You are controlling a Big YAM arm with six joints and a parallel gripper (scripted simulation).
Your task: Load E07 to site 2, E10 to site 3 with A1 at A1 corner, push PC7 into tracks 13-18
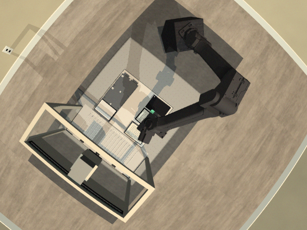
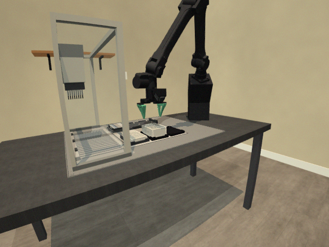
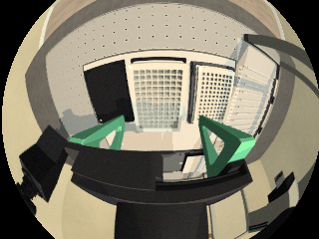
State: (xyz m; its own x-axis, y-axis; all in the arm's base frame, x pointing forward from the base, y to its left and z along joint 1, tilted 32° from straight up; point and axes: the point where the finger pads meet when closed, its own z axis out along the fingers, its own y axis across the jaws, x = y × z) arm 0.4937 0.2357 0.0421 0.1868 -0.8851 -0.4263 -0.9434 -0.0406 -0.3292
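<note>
Right now my hand is 10 mm past the nest S2 and 100 mm above it. The rest, counted from my hand: carrier PC7 (60 mm ahead, 250 mm to the right, 90 mm below); then white 384-well plate E10 (110 mm ahead, 20 mm to the left, 90 mm below); then nest S1 (110 mm behind, 20 mm to the right, 100 mm below).
</note>
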